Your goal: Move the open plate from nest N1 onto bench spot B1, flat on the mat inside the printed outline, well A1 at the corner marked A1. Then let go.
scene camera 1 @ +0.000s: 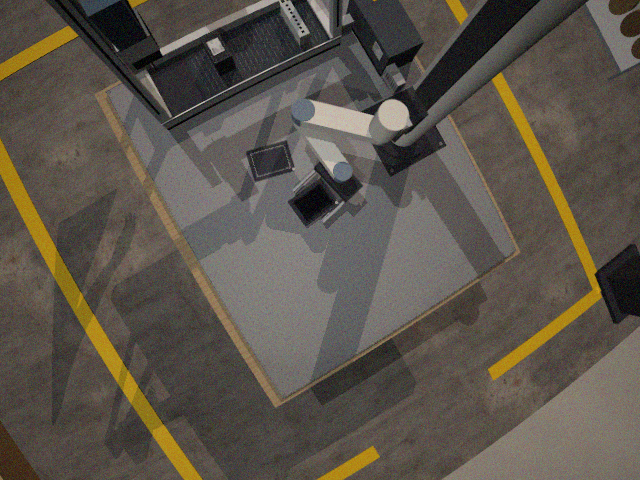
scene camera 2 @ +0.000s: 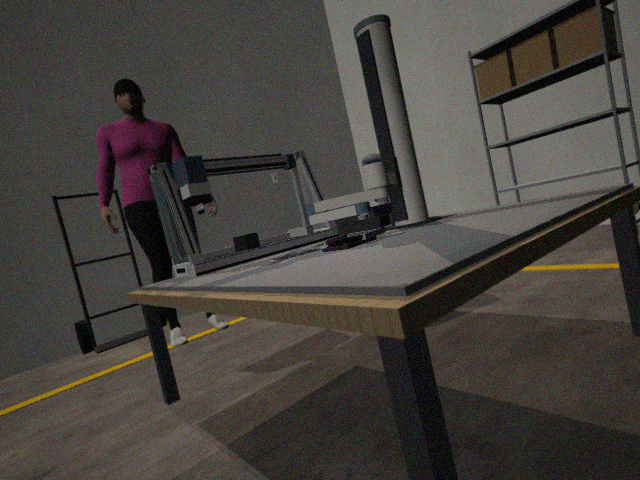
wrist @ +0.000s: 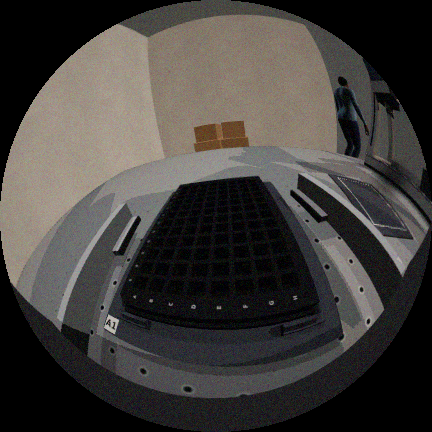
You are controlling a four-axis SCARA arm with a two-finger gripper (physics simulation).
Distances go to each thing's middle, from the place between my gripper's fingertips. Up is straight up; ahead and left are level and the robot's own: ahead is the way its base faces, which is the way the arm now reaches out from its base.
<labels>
My hand is 3 cm past the black well plate [wrist: 220, 255], 1 cm to the left of it and 1 cm above it. From my hand the other things lie so: dark mat with printed outline [scene camera 1: 275, 159] (24 cm to the right, 4 cm ahead, 2 cm below).
</labels>
